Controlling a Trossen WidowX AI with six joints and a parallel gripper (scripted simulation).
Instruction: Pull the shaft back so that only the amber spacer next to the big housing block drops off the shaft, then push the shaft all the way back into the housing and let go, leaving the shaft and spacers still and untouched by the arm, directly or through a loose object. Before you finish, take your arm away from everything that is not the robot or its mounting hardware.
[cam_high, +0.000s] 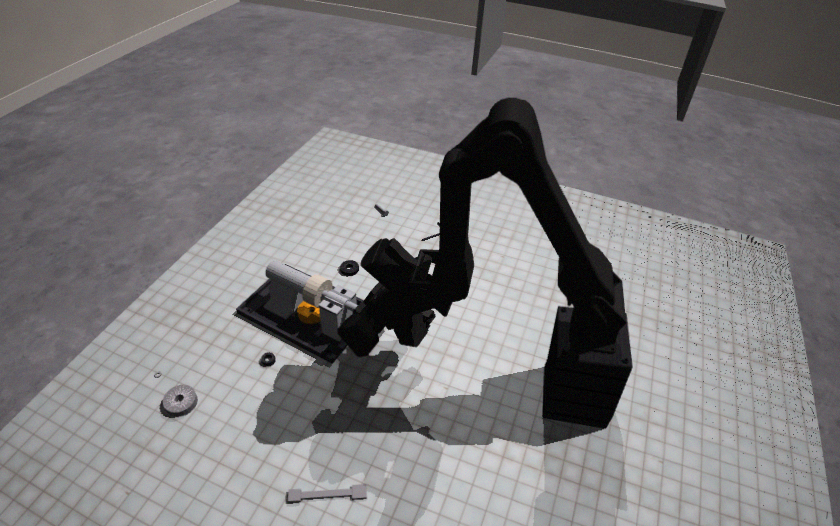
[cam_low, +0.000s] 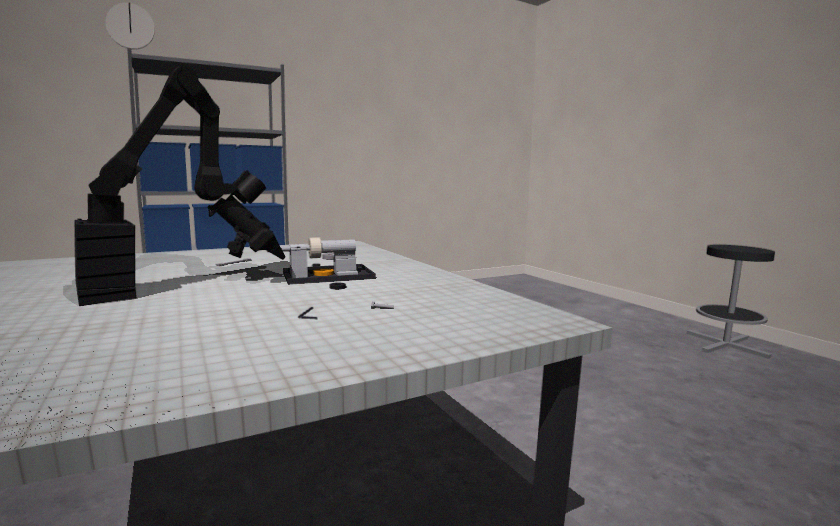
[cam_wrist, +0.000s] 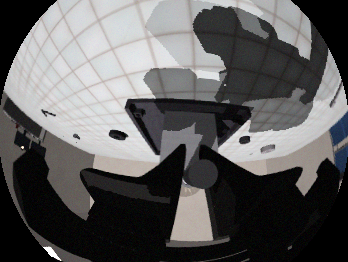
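Now: hand 6 cm short of the grey shaft and 2 cm to the left of it. From my hand the other things lie so: amber spacer 12 cm ahead, 7 cm below, 3 cm to the right; then grey disc 27 cm ahead, 21 cm to the left, 7 cm below; then screw 39 cm to the right, 8 cm ahead, 7 cm below.
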